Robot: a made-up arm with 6 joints.
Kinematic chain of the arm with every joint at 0, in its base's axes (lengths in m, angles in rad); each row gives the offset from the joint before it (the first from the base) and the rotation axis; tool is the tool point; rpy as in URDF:
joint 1: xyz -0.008 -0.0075 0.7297 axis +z
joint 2: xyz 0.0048 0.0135 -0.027 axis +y
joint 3: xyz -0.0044 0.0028 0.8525 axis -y
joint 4: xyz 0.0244 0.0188 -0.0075 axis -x
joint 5: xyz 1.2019 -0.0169 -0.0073 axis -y
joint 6: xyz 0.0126 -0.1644 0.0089 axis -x
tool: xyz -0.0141 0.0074 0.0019 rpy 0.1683 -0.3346 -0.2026
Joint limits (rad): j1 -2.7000..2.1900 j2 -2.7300..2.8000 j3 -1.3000..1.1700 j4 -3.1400..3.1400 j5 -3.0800..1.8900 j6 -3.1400..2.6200
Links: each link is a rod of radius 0.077 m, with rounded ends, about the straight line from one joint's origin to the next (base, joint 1, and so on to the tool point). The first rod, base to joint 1, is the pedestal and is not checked.
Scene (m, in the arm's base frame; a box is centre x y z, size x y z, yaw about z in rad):
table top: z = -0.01
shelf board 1: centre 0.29 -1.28 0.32 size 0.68 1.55 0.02 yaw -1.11
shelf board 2: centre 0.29 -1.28 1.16 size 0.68 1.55 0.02 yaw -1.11
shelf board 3: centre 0.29 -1.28 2 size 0.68 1.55 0.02 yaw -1.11
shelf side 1: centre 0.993 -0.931 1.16 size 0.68 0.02 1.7 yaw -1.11
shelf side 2: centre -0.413 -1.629 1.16 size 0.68 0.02 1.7 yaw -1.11
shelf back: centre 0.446 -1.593 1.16 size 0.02 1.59 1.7 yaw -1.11
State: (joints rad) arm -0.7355 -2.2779 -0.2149 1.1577 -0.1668 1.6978
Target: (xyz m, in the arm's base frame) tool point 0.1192 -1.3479 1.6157
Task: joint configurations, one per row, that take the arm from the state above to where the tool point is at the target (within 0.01 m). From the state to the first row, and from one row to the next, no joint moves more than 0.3 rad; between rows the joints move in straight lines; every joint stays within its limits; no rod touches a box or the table.
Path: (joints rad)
1: -0.8938 -1.9874 -0.2629 1.1341 -0.1671 1.6984
2: -1.0520 -1.6969 -0.3109 1.1105 -0.1674 1.6990
3: -1.2103 -1.4064 -0.3589 1.0869 -0.1678 1.6996
4: -1.3686 -1.1159 -0.4069 1.0633 -0.1681 1.7003
5: -1.5268 -0.8254 -0.4550 1.0397 -0.1684 1.7009
6: -1.6851 -0.5349 -0.5030 1.0161 -0.1687 1.7015
7: -1.6030 -0.3125 -0.3140 1.0469 -0.1696 1.7023
8: -1.5208 -0.0900 -0.1250 1.0778 -0.1705 1.7032
9: -1.4387 0.1324 0.0640 1.1087 -0.1714 1.7040

